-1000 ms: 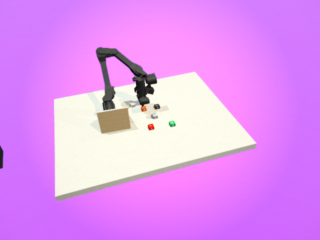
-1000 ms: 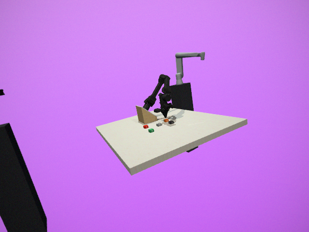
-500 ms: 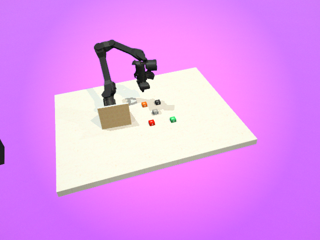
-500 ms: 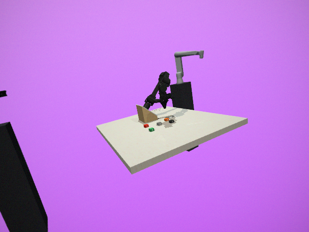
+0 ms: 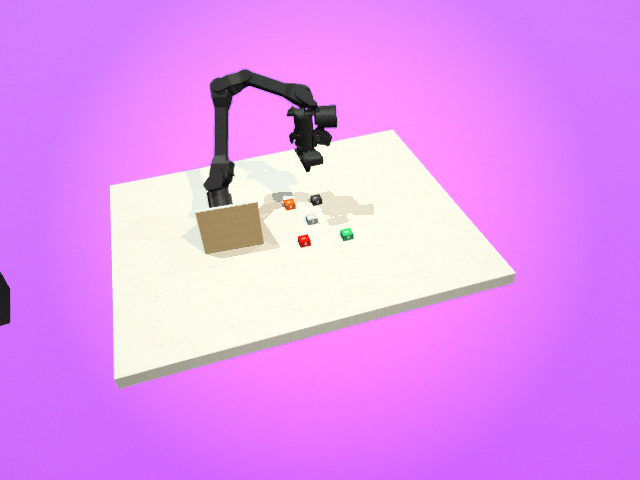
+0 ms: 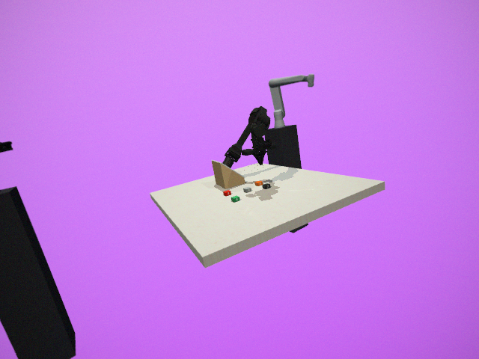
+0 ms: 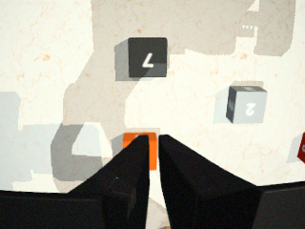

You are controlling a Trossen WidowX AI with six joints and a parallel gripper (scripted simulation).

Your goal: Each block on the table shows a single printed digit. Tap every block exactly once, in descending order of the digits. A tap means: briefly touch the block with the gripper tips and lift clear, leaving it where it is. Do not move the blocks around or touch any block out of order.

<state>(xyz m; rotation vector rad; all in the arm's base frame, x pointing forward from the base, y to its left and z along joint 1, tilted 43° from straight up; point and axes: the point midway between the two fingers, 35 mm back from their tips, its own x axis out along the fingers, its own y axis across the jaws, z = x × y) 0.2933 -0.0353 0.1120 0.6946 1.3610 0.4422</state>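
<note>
Now: the black block 120 mm below my gripper tip and 20 mm ahead of it. Also, from my gripper tip: orange block: 120 mm below, 70 mm behind, 10 mm to the left; then grey block: 120 mm below, 90 mm to the right, 30 mm behind; then red block: 190 mm to the right, 120 mm below, 100 mm behind.
</note>
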